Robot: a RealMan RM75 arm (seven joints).
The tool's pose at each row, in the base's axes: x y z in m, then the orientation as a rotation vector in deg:
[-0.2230 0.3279 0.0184 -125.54 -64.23 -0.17]
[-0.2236 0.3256 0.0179 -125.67 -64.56 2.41]
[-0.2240 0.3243 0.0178 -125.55 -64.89 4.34]
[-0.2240 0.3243 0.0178 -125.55 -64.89 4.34]
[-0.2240 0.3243 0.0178 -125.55 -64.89 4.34]
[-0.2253 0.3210 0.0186 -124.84 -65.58 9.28]
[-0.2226 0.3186 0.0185 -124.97 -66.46 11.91]
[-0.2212 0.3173 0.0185 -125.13 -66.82 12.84]
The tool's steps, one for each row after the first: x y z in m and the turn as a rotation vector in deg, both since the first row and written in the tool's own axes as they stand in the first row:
[-0.0022 0.0008 -0.0007 0.62 -1.84 0.49]
[-0.0034 0.0011 -0.0013 1.23 -3.19 0.73]
[-0.0034 0.0011 -0.0013 1.23 -3.19 0.73]
[-0.0034 0.0011 -0.0013 1.23 -3.19 0.73]
[-0.0064 0.0010 -0.0034 3.08 -6.52 1.32]
[-0.0064 0.0040 -0.0054 3.43 -8.66 1.46]
[-0.0065 0.0056 -0.0065 3.43 -9.47 1.52]

